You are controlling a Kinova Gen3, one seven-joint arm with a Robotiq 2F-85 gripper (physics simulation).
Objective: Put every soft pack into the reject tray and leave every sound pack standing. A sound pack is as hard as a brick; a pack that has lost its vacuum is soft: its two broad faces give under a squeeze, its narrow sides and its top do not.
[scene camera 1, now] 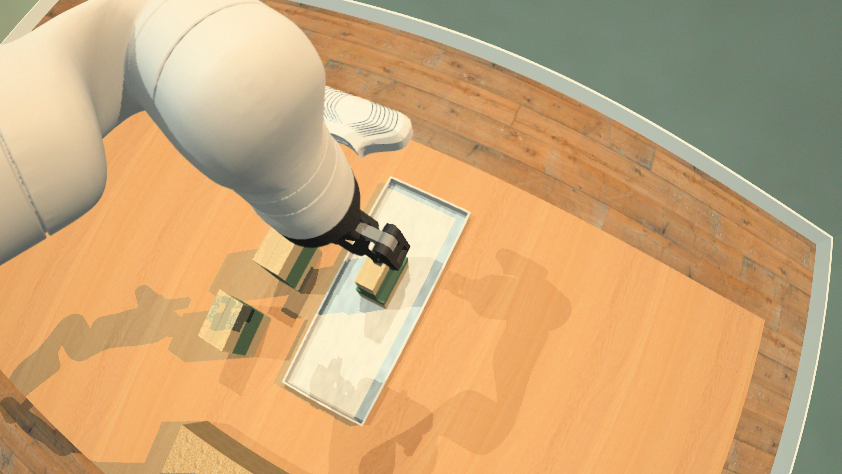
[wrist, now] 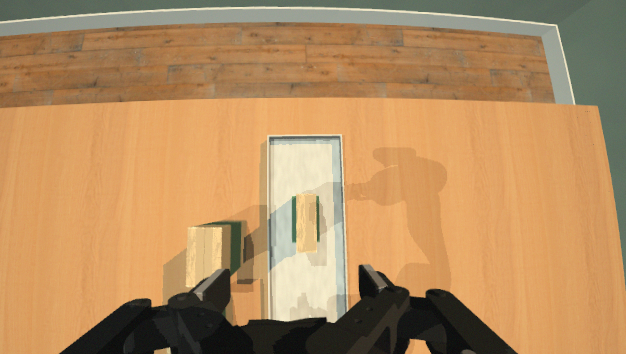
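Note:
A tan pack with a green band stands upright inside the white reject tray. My gripper is open and empty, above this pack; in the wrist view the pack lies ahead between the lines of the spread fingers. A second tan and green pack stands on the table just left of the tray, partly hidden by the arm in the scene view and by a finger in the wrist view. A third pack stands nearer the front left in the scene view. Softness cannot be seen.
A large tan block shows in part at the bottom edge of the scene view. The arm covers the upper left of that view. The tray has a low raised rim. Arm shadows cross the table and tray.

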